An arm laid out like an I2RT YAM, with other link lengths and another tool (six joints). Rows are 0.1 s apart.
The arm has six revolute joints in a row. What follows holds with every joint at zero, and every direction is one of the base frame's.
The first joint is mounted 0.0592 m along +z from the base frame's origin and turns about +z.
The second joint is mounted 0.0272 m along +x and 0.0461 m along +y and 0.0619 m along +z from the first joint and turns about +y.
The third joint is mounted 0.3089 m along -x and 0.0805 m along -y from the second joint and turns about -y.
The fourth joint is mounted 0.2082 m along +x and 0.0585 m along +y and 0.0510 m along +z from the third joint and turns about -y.
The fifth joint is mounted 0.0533 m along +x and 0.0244 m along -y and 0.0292 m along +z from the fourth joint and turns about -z.
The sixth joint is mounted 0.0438 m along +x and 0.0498 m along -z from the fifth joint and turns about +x.
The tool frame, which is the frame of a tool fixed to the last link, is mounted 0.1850 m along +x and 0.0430 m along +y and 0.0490 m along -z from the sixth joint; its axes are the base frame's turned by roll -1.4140, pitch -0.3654 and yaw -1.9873 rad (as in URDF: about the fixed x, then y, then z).
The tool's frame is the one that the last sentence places.
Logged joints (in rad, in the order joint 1, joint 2, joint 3, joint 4, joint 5, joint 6), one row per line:
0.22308, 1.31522, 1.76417, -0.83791, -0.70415, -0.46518
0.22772, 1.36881, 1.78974, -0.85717, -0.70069, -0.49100
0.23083, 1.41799, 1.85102, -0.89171, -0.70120, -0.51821
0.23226, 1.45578, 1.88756, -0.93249, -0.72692, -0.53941
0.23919, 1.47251, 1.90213, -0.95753, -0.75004, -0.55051
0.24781, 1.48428, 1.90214, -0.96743, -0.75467, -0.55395
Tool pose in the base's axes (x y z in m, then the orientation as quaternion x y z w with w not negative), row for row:
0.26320, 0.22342, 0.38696, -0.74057, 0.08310, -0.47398, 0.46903
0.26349, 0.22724, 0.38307, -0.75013, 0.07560, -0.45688, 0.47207
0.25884, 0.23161, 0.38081, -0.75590, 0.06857, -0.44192, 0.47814
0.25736, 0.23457, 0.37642, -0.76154, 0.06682, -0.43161, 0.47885
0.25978, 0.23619, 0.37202, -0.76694, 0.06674, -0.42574, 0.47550
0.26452, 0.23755, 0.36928, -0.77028, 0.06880, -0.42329, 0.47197
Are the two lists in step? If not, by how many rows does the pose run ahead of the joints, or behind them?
The pose runs 2 rows ahead of the joints: the pose in row i belongs to the joints in row i + 2.
